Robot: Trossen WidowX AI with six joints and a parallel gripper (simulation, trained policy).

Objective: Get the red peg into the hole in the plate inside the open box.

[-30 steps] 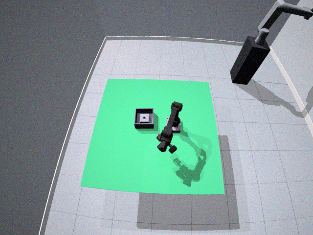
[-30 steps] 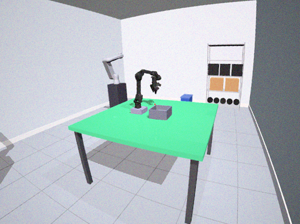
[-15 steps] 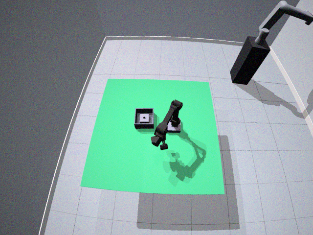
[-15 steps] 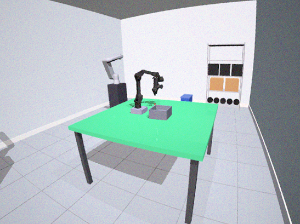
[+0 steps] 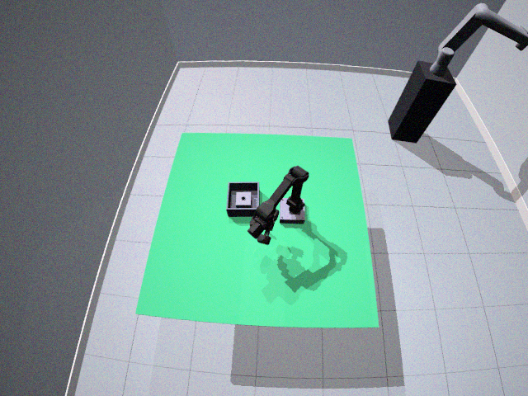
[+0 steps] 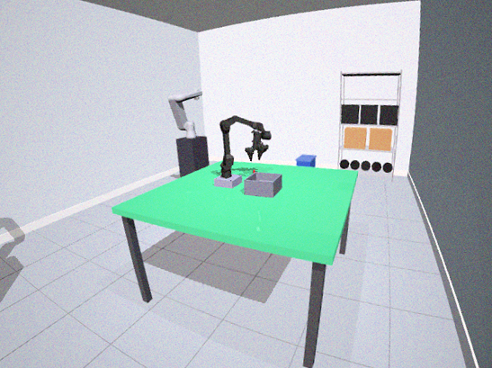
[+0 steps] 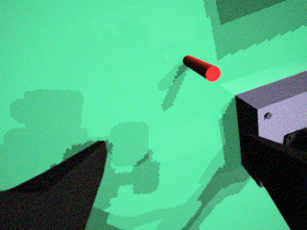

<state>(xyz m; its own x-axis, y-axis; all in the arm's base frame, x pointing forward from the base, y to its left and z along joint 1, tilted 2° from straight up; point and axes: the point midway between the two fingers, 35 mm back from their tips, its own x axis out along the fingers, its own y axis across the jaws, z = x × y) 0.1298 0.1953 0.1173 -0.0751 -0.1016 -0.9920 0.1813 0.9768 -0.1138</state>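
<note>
Right now my gripper tip is 100 mm above the red peg, 50 mm to the left of it and 20 mm short of it. The rest, counted from my gripper tip: box 220 mm to the right, 190 mm ahead, 110 mm below; grey plate 220 mm to the right, 190 mm ahead, 90 mm below.
</note>
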